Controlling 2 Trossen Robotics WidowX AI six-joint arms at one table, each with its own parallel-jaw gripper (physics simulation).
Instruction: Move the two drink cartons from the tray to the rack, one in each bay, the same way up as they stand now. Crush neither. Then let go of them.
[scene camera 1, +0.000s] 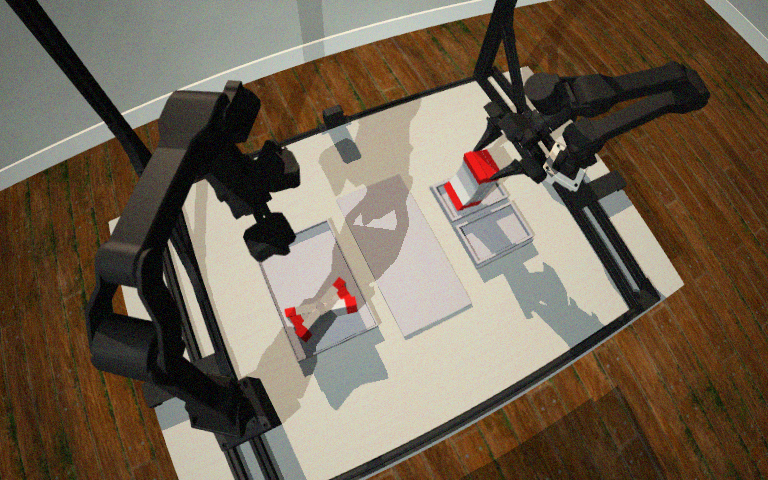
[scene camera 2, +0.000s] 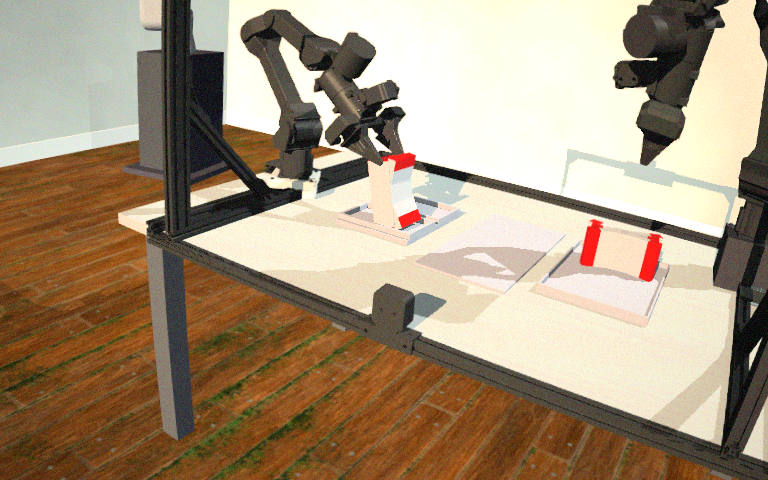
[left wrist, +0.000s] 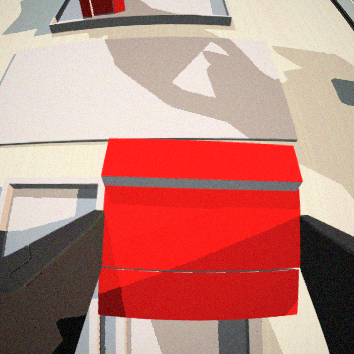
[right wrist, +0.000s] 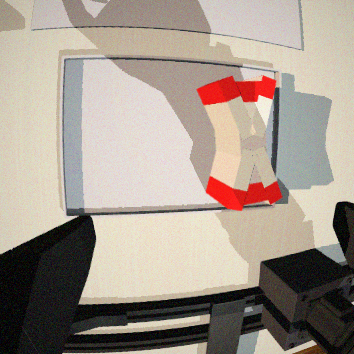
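Where they show: left gripper, fingertip midpoint: (scene camera 1: 481, 165) (scene camera 2: 392, 161) (left wrist: 203, 225); right gripper, fingertip midpoint: (scene camera 2: 647, 151) (right wrist: 218, 222); left arm's base at its link origin: (scene camera 1: 566, 165) (scene camera 2: 294, 175); right arm's base at its link origin: (scene camera 1: 234, 413) (scene camera 2: 754, 236) (right wrist: 320, 313).
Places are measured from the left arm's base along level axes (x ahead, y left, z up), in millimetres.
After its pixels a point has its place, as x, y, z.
A carton with red ends and pale sides (scene camera 1: 472, 182) {227, -174, 57} (scene camera 2: 382, 195) {189, -205, 36} (left wrist: 200, 235) {199, -170, 97} is held near-upright, slightly tilted, in my left gripper (scene camera 1: 484, 163) {202, -173, 93} (scene camera 2: 390, 158) {202, -173, 93} (left wrist: 203, 225) {202, -173, 93}, shut on its upper red end. Its lower end is inside one bay of the rack (scene camera 1: 505, 250) {286, -37, -17} (scene camera 2: 368, 229) {169, -215, -27}, the upper one in scene camera 1; whether it touches the floor I cannot tell. The other bay is empty. A second carton (scene camera 1: 350, 305) {579, -242, 38} (scene camera 2: 623, 250) {611, -302, 9} (left wrist: 102, 6) {558, -263, -18} (right wrist: 227, 140) {606, -300, 8} lies on its side in the tray (scene camera 1: 338, 343) {646, -228, -20} (scene camera 2: 589, 308) {513, -447, -35} (right wrist: 73, 135) {520, -434, -30}. My right gripper (right wrist: 218, 222) {576, -379, 199} is open, high beside the tray.
A flat pale board (scene camera 1: 424, 283) {443, -150, -32} (scene camera 2: 492, 234) {404, -171, -32} (left wrist: 60, 90) {435, -159, -32} lies between the tray and the rack. A small black block (scene camera 1: 334, 114) {220, -539, 15} (scene camera 2: 391, 308) {210, -560, 0} is on the table's edge frame. Dark rails and posts border the table. Arm shadows fall across the board and tray.
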